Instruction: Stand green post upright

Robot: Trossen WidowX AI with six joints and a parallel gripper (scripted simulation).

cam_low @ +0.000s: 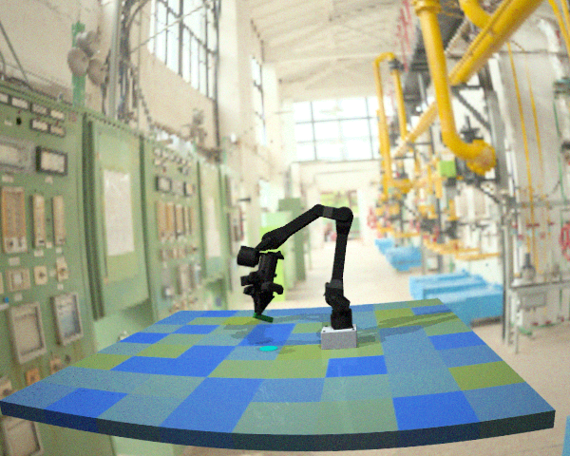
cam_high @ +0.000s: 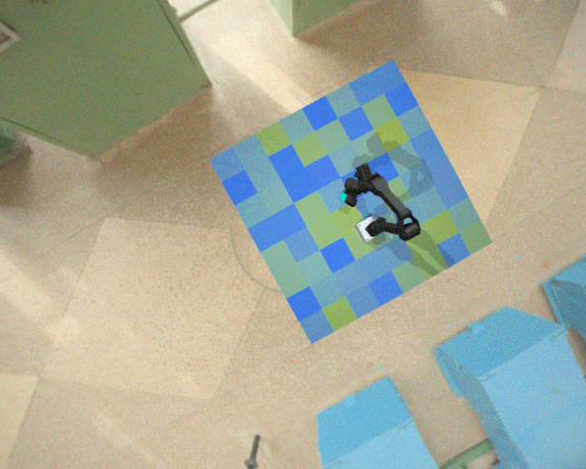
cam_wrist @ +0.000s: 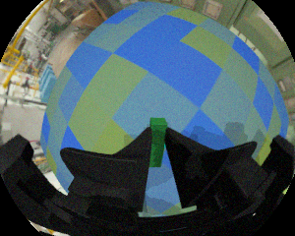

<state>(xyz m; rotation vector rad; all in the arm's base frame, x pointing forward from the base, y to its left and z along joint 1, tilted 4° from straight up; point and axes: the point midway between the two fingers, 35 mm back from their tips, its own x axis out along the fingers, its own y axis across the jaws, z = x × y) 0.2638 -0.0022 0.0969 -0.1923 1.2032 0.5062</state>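
My gripper tip is now 30 mm past the cyan circle, 10 mm to the left of it and 120 mm above it. The rest, counted from my gripper tip: green post (20 mm behind, 10 mm to the right, 10 mm below).
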